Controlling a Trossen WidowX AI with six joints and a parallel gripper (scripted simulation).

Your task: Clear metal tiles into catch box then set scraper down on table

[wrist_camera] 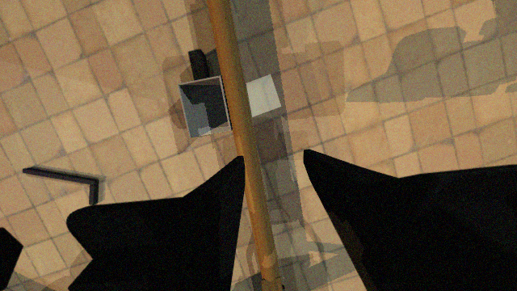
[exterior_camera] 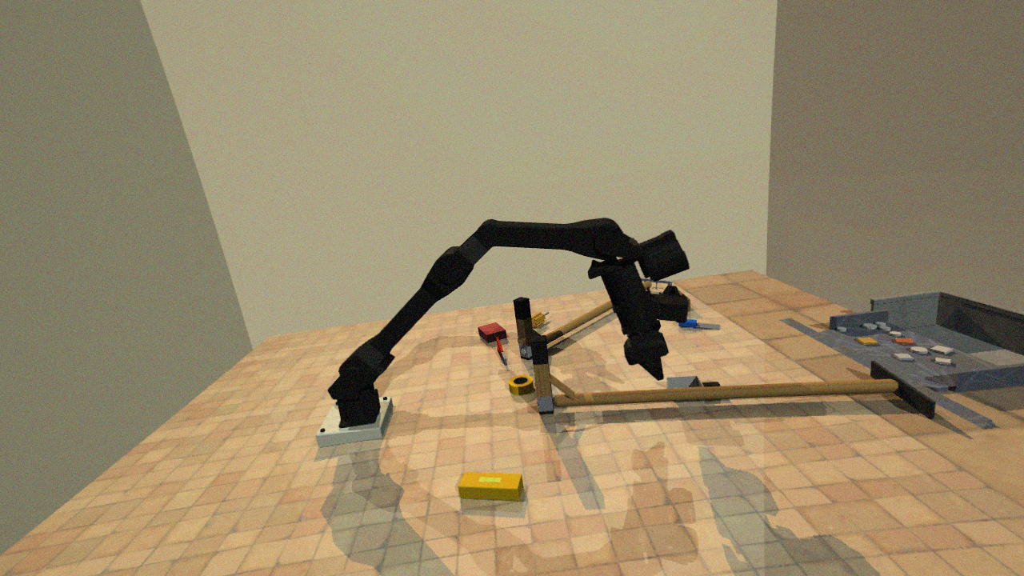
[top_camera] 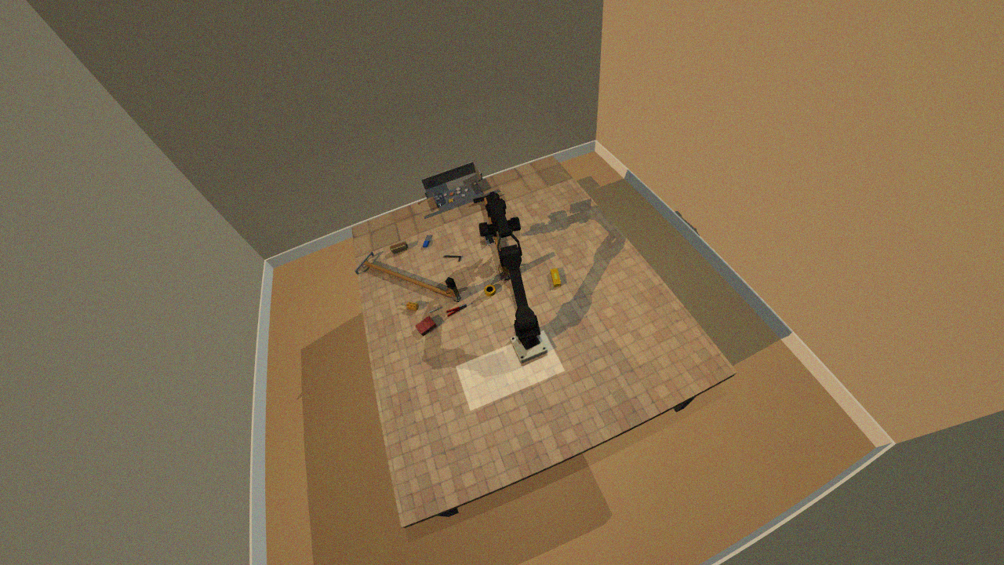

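My gripper tip is 9 cm short of the small grey box, 7 cm above it and 4 cm to the right of it. Round my gripper tip: yellow tape roll (22 cm behind, 17 cm to the left, 7 cm below); then yellow block (31 cm behind, 10 cm to the right, 6 cm below); then hex key (24 cm to the left, 7 cm below, 6 cm ahead).
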